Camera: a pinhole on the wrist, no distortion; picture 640 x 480 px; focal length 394.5 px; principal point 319.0 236.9 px. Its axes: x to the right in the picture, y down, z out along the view. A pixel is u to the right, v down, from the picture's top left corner.
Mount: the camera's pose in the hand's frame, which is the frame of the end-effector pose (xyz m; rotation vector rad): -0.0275 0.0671 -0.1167 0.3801 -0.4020 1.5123
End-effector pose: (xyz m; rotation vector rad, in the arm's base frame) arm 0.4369 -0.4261 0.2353 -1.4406 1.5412 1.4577
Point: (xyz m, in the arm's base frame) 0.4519 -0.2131 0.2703
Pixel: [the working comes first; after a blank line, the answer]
In the camera's frame: 0.0504 0.0694 0.3188

381 323
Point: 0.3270 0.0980 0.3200
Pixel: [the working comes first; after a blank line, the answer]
In the camera's frame: 0.2661 0.1787 0.5562

508 364
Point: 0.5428 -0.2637 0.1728
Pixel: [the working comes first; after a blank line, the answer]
In the camera's frame: -0.0646 -0.0144 0.3274

241 220
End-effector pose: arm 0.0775 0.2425 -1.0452 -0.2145 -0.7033 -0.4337
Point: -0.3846 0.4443 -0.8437
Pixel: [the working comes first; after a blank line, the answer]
In the camera's frame: 0.1910 0.2077 0.5823

448 378
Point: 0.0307 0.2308 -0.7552
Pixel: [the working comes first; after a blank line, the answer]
In the camera's frame: 0.0761 -0.1977 0.3625

402 22
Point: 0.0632 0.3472 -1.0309
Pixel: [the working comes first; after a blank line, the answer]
In the camera's frame: 0.0983 0.0045 0.1406

595 250
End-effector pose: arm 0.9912 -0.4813 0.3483 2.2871 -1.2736 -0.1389
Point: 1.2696 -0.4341 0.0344
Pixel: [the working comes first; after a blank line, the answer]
In the camera's frame: -0.2609 -0.1080 0.4586

95 144
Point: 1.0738 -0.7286 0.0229
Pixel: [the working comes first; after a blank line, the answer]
In the camera's frame: 0.0684 -0.2332 0.4912

374 50
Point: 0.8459 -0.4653 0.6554
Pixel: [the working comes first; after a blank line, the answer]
In the camera's frame: 0.1109 0.0239 -0.1821

behind the camera
